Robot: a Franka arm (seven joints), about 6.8 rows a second.
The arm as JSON. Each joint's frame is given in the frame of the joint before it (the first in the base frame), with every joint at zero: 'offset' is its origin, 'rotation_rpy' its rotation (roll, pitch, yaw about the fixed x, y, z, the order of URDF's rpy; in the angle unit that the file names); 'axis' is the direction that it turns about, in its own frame. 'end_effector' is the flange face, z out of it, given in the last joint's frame.
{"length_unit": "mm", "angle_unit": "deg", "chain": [
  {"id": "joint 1", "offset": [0.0, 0.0, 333.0], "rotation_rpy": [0.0, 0.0, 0.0], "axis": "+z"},
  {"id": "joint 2", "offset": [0.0, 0.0, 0.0], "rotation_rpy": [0.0, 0.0, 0.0], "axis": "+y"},
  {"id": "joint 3", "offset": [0.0, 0.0, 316.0], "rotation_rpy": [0.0, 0.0, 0.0], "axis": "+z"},
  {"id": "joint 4", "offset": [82.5, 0.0, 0.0], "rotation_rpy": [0.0, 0.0, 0.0], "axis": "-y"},
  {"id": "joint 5", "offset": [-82.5, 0.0, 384.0], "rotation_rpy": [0.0, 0.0, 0.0], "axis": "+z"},
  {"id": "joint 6", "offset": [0.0, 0.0, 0.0], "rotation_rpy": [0.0, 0.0, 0.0], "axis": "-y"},
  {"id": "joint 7", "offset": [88.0, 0.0, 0.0], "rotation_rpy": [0.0, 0.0, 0.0], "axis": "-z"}
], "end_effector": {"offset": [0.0, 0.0, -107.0], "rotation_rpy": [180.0, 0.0, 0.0]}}
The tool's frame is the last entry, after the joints.
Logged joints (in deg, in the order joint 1, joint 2, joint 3, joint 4, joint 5, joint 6, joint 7), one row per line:
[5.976 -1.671 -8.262 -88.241 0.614 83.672 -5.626]
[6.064 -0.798 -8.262 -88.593 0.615 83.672 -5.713]
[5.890 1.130 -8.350 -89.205 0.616 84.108 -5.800]
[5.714 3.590 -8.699 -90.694 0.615 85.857 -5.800]
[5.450 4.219 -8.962 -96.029 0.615 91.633 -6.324]
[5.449 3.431 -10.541 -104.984 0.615 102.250 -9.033]
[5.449 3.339 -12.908 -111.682 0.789 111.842 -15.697]
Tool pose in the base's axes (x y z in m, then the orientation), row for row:
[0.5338 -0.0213 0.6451 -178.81 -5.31 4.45]
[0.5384 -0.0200 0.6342 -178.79 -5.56 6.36]
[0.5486 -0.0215 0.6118 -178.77 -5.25 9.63]
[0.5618 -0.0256 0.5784 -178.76 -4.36 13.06]
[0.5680 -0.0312 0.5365 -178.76 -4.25 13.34]
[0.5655 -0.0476 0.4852 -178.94 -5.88 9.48]
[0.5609 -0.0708 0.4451 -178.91 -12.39 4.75]
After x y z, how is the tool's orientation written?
As a rotation vector, in degrees.
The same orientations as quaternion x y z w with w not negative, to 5 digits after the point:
[-0.99921 -0.02967 0.02487 0.00921]
[-0.99885 -0.03106 0.03553 0.00882]
[-0.99809 -0.02931 0.05377 0.00780]
[-0.99703 -0.02432 0.07284 0.00620]
[-0.99693 -0.02370 0.07440 0.00604]
[-0.99804 -0.03280 0.05287 0.00622]
[-0.99725 -0.06906 0.02648 0.00522]

